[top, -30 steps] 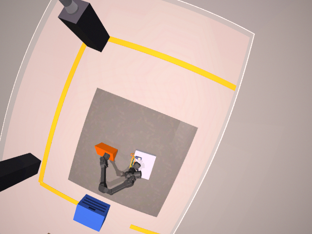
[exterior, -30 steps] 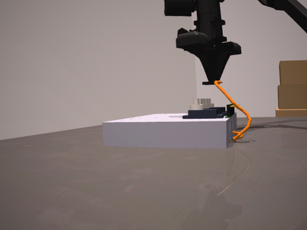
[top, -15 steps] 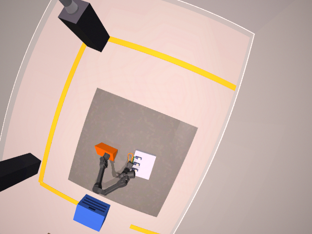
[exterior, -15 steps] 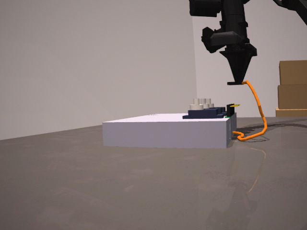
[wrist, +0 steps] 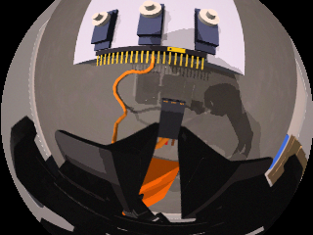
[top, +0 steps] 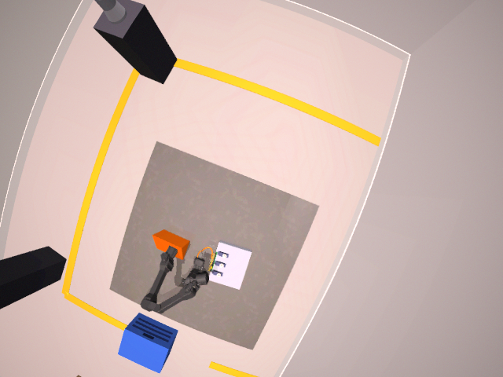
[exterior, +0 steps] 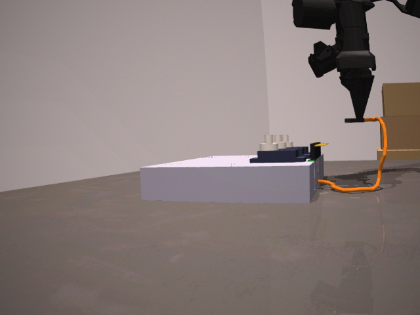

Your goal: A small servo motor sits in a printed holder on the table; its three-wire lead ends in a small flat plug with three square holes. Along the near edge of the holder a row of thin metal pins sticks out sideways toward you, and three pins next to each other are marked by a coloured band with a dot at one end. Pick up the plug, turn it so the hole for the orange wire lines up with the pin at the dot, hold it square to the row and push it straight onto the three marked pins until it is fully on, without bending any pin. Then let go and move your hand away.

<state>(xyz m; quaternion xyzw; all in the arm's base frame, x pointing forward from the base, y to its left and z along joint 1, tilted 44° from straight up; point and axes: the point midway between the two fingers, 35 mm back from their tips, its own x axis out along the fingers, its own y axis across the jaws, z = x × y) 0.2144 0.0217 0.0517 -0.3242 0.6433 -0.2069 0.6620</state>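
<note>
The yellow band lies 80 mm ahead of my gripper tip, 10 mm to the left of it and 40 mm below it. The rest, counted from my gripper tip: printed holder 230 mm ahead, 70 mm to the left, 90 mm below.
</note>
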